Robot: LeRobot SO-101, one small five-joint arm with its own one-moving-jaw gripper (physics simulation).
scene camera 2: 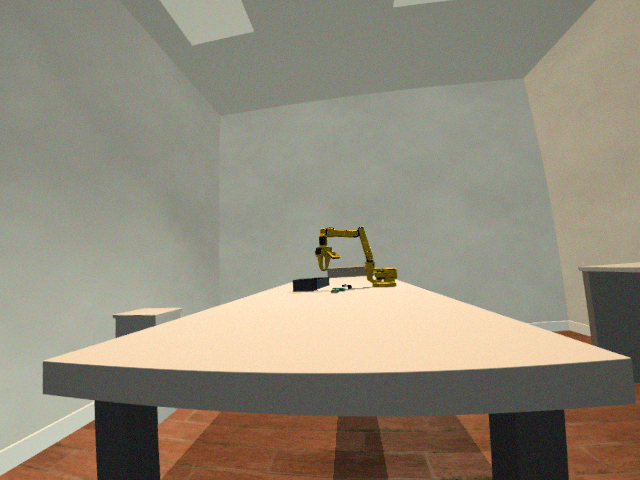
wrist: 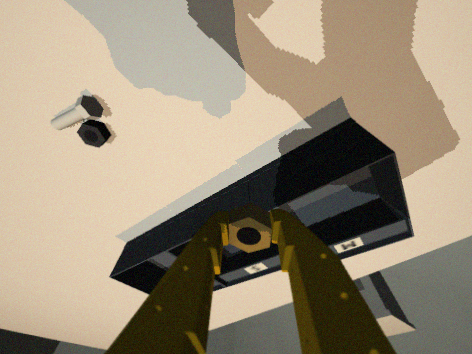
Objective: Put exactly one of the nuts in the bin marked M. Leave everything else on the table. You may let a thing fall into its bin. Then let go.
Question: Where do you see a dark bin row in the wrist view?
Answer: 344,185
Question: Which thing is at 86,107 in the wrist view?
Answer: A grey bolt.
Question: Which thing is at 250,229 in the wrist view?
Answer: A brass hex nut.
